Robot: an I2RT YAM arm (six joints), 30 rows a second.
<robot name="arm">
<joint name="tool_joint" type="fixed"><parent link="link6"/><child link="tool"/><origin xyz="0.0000 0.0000 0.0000" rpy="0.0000 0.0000 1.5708"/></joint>
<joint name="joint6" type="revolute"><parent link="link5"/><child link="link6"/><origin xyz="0.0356 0.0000 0.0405" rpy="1.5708 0.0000 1.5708"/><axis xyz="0 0 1"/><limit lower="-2.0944" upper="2.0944"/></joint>
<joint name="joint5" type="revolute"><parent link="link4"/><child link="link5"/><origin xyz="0.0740 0.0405 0.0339" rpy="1.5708 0.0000 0.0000"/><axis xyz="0 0 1"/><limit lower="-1.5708" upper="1.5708"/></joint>
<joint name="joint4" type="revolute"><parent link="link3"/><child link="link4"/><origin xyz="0.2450 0.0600 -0.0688"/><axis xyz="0 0 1"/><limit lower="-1.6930" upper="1.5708"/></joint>
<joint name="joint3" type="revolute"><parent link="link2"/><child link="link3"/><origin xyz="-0.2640 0.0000 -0.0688" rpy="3.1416 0.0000 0.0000"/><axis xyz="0 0 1"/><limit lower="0.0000" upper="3.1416"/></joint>
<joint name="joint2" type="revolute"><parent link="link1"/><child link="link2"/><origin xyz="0.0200 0.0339 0.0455" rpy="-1.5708 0.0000 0.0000"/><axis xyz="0 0 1"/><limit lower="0.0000" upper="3.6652"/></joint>
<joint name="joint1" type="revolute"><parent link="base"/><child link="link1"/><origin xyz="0.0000 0.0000 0.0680"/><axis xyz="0 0 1"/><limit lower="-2.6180" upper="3.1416"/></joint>
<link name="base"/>
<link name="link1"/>
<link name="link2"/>
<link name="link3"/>
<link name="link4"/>
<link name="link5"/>
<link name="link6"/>
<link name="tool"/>
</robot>
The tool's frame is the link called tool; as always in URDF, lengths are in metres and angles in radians.
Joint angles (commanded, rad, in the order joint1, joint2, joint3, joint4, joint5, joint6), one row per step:
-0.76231 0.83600 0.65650 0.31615 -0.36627 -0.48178
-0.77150 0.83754 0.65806 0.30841 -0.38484 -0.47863
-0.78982 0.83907 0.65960 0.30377 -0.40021 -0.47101
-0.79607 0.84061 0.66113 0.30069 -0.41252 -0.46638
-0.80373 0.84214 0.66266 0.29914 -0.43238 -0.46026
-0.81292 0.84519 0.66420 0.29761 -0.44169 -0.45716
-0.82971 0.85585 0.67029 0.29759 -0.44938 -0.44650
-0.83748 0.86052 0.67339 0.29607 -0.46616 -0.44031
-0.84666 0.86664 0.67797 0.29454 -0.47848 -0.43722
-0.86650 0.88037 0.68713 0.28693 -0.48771 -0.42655
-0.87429 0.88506 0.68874 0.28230 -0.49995 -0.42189
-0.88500 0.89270 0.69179 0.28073 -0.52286 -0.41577
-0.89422 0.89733 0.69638 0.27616 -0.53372 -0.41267
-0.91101 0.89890 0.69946 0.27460 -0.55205 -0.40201
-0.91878 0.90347 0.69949 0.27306 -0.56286 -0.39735
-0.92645 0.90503 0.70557 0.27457 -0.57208 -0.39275
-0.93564 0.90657 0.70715 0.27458 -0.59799 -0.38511
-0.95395 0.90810 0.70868 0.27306 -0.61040 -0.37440
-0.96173 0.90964 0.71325 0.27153 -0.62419 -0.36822
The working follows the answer.
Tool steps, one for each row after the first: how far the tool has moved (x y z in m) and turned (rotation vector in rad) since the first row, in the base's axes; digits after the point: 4 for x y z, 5 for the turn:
-0.0006 -0.0011 -0.0006 0.00648 0.00608 0.00960
-0.0026 -0.0036 -0.0008 0.01539 0.00784 0.00744
-0.0030 -0.0044 -0.0009 0.02078 0.00939 0.01394
-0.0036 -0.0052 -0.0008 0.02583 0.01005 0.02668
-0.0042 -0.0067 -0.0010 0.03017 0.01178 0.02707
-0.0049 -0.0106 -0.0008 0.04285 0.01139 0.01909
-0.0051 -0.0119 -0.0007 0.04958 0.01273 0.02863
-0.0054 -0.0139 -0.0004 0.05387 0.01468 0.03197
-0.0063 -0.0187 -0.0005 0.07252 0.01894 0.02226
-0.0066 -0.0203 -0.0014 0.08203 0.02311 0.02697
-0.0068 -0.0224 -0.0019 0.09117 0.02670 0.03951
-0.0075 -0.0242 -0.0017 0.09714 0.02913 0.04129
-0.0097 -0.0262 -0.0011 0.10620 0.02643 0.04372
-0.0101 -0.0278 -0.0021 0.11491 0.02912 0.04699
-0.0111 -0.0288 -0.0001 0.11388 0.02455 0.04905
-0.0120 -0.0295 0.0001 0.11962 0.02433 0.06629
-0.0146 -0.0319 0.0002 0.13038 0.02174 0.06127
-0.0156 -0.0328 0.0014 0.13425 0.01996 0.06779

Tool pose at each row, in the base's axes (x y z in m, rotation vector in rad; rounded; the steps above come from the unrounded poses):
0.1542 -0.1296 0.3393 -0.10262 1.48417 -0.75351
0.1535 -0.1307 0.3387 -0.10715 1.49084 -0.74119
0.1516 -0.1332 0.3385 -0.09949 1.49605 -0.73632
0.1512 -0.1340 0.3384 -0.10079 1.49846 -0.72710
0.1506 -0.1348 0.3385 -0.10658 1.49891 -0.71304
0.1500 -0.1363 0.3383 -0.10425 1.50203 -0.70954
0.1493 -0.1402 0.3385 -0.08862 1.50739 -0.70641
0.1490 -0.1415 0.3385 -0.09105 1.50952 -0.69369
0.1488 -0.1435 0.3389 -0.09101 1.51233 -0.68783
0.1479 -0.1483 0.3387 -0.07137 1.52436 -0.68169
0.1476 -0.1499 0.3379 -0.06923 1.53083 -0.67082
0.1473 -0.1520 0.3374 -0.07292 1.53531 -0.65390
0.1467 -0.1538 0.3376 -0.07064 1.53934 -0.64799
0.1445 -0.1558 0.3382 -0.06451 1.53941 -0.63905
0.1441 -0.1574 0.3372 -0.06134 1.54432 -0.62985
0.1431 -0.1584 0.3392 -0.06189 1.53930 -0.62887
0.1422 -0.1591 0.3394 -0.07013 1.53809 -0.61062
0.1396 -0.1615 0.3395 -0.05729 1.54002 -0.60638
0.1386 -0.1624 0.3406 -0.05847 1.53849 -0.59815

